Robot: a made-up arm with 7 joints. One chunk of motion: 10 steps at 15 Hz.
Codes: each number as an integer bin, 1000 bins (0 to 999) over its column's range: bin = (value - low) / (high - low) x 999, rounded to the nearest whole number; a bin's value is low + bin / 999 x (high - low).
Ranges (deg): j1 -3..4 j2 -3..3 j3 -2..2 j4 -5..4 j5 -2..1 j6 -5..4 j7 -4..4
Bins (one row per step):
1: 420 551 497 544 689 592 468
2: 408 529 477 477 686 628 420
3: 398 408 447 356 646 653 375
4: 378 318 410 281 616 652 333
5: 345 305 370 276 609 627 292
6: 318 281 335 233 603 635 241
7: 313 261 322 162 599 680 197
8: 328 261 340 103 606 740 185
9: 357 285 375 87 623 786 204
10: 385 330 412 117 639 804 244
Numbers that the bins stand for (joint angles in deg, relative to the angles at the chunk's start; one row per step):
1: -0.06 0.31 -0.01 -0.10 0.07 0.33 -0.25
2: -0.14 0.18 -0.09 -0.70 0.06 0.66 -0.64
3: -0.21 -0.55 -0.21 -1.79 -0.06 0.88 -1.00
4: -0.35 -1.09 -0.36 -2.47 -0.15 0.87 -1.33
5: -0.58 -1.17 -0.52 -2.51 -0.17 0.65 -1.66
6: -0.77 -1.31 -0.66 -2.90 -0.19 0.72 -2.07
7: -0.81 -1.43 -0.71 -3.54 -0.20 1.13 -2.42
8: -0.70 -1.43 -0.64 -4.07 -0.18 1.67 -2.52
9: -0.50 -1.29 -0.50 -4.22 -0.13 2.08 -2.37
10: -0.30 -1.02 -0.35 -3.95 -0.08 2.24 -2.05

